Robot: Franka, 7 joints.
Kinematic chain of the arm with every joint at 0, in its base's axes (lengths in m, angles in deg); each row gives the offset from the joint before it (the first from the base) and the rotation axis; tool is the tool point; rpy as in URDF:
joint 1: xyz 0 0 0.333 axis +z
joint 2: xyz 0 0 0 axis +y
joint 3: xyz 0 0 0.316 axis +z
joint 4: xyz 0.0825 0 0 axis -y
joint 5: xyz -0.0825 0 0.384 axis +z
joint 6: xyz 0 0 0 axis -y
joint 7: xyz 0.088 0 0 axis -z
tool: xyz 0 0 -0.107 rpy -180 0 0
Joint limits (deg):
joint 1: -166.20..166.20
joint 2: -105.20..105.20
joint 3: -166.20..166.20
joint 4: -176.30..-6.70
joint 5: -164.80..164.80
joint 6: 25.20..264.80
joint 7: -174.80..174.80
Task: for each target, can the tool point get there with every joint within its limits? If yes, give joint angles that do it. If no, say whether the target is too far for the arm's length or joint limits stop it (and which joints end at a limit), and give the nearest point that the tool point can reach.
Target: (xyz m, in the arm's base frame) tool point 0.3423 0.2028 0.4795
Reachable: yes | joints 113.49 -79.17 -66.90 -161.03 6.12 211.35 46.66
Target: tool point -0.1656 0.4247 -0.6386
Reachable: no: too far | nearest point -0.1432 0.3672 -0.3491 | short by 0.296 m
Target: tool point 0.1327 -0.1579 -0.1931
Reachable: yes | joints -34.34 77.64 -5.65 -128.85 0.83 154.71 -52.88
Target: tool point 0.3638 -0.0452 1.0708
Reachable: yes | joints 19.58 -8.92 -20.58 -55.67 -0.92 140.21 -96.97
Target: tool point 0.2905 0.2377 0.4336
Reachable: yes | joints -37.71 -43.44 89.92 -155.01 -109.97 54.09 -79.27
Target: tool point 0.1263 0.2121 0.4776
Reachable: yes | joints -86.53 44.61 132.45 -149.12 -139.98 223.25 -80.58
